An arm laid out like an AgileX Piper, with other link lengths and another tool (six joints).
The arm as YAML. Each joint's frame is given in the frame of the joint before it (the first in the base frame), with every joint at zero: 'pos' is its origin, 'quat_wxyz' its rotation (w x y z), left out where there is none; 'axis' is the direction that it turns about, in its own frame. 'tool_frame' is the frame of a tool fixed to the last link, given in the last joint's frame.
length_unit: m
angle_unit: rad
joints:
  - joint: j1
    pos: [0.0, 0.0, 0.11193]
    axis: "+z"
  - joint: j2
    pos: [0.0, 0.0, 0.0]
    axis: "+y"
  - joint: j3
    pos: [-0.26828, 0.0, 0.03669]
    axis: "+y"
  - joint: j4
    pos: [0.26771, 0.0, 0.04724]
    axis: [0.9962, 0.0, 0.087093]
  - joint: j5
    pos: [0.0, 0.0, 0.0]
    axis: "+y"
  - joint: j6
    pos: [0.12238, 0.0, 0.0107]
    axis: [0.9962, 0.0, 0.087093]
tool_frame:
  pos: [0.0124, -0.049, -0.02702]
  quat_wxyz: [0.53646, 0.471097, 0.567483, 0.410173]
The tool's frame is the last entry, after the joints.
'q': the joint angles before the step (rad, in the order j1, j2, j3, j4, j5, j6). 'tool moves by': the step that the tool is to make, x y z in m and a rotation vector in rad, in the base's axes. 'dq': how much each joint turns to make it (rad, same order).
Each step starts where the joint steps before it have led.
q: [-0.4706, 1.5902, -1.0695, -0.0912, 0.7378, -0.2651]
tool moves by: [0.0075, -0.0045, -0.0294, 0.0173, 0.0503, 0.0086]
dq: [-0.0001, 0.0912, 0.0002, -0.0099, -0.0389, -0.0008]
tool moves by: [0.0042, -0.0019, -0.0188, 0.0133, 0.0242, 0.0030]
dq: [0.0000, 0.0565, -0.0002, -0.0007, -0.0288, -0.0001]
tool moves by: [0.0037, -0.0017, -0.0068, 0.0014, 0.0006, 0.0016]
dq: [0.0000, 0.0257, -0.0066, 0.0000, -0.0180, -0.0001]
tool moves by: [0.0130, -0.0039, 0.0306, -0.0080, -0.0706, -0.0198]
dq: [0.0000, -0.0281, -0.0845, 0.0314, 0.0462, 0.0001]
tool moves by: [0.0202, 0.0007, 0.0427, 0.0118, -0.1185, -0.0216]
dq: [0.0081, -0.0266, -0.1285, 0.0705, 0.0545, -0.0002]
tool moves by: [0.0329, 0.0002, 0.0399, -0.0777, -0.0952, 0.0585]
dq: [0.0421, 0.0228, -0.1470, -0.0244, 0.0048, -0.0117]
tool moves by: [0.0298, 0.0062, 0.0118, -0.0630, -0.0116, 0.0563]
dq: [0.0543, 0.0650, -0.1091, -0.0610, 0.0096, 0.0109]
